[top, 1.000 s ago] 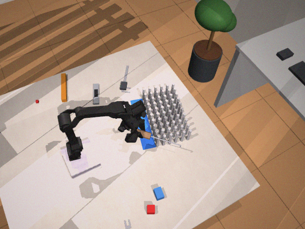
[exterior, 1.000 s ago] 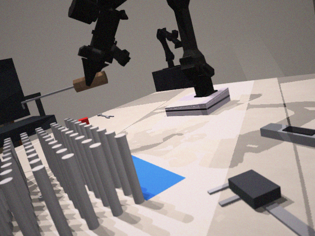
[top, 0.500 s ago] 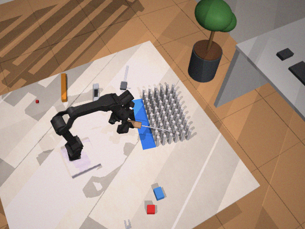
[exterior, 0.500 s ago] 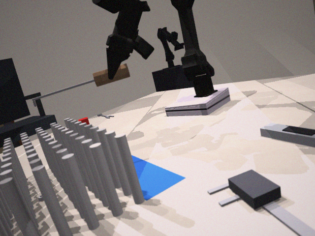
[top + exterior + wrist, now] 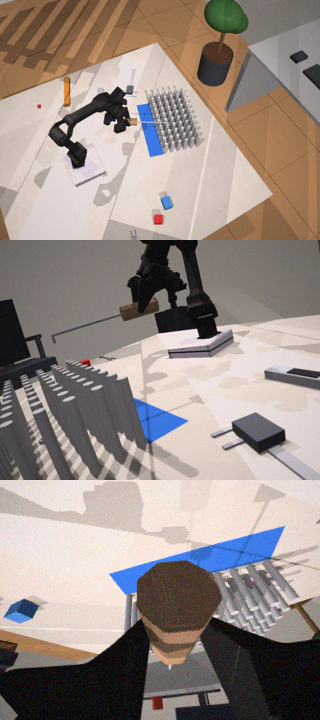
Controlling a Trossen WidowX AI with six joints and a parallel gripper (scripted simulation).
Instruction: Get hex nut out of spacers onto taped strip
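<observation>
Right now my gripper tip is 130 mm short of the blue taped strip, 40 mm to the right of it and 180 mm above it. From my gripper tip the other things lie so: grey block 100 mm behind, 330 mm to the left, 170 mm below; hex nut 300 mm ahead, 30 mm to the left, 180 mm below; tool with wooden handle 100 mm ahead, 30 mm to the right.
</observation>
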